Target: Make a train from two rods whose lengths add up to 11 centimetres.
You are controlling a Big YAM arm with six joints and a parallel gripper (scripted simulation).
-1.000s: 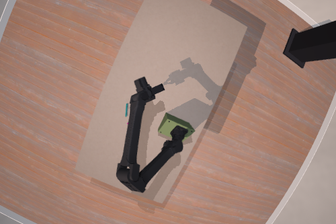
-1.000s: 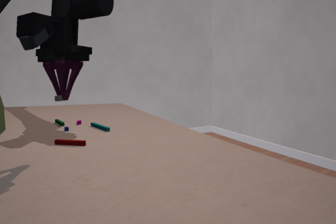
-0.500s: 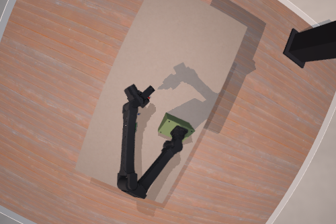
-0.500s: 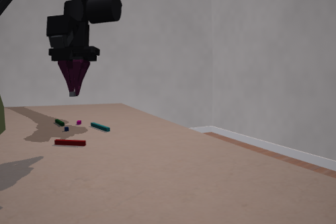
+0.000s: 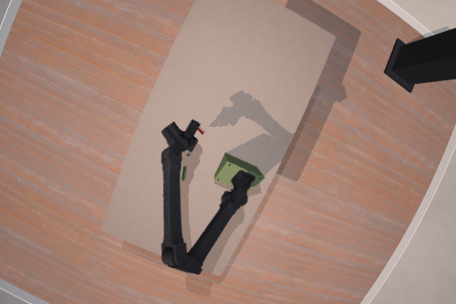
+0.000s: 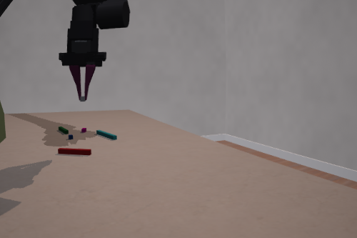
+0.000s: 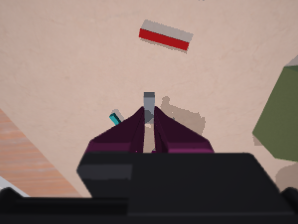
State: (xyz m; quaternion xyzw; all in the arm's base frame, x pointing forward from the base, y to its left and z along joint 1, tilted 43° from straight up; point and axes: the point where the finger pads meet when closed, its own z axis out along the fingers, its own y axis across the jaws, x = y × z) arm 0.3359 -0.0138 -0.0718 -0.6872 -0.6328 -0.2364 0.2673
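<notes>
The blue rod lies 110 mm to the left of my hand, 110 mm below it and 30 mm behind it. From my hand the other things lie so: red rod 110 mm below, 50 mm to the right, 30 mm behind; then grey rod 10 mm to the right, 10 mm below; then turquoise rod 120 mm to the left, 110 mm below, 60 mm ahead.
</notes>
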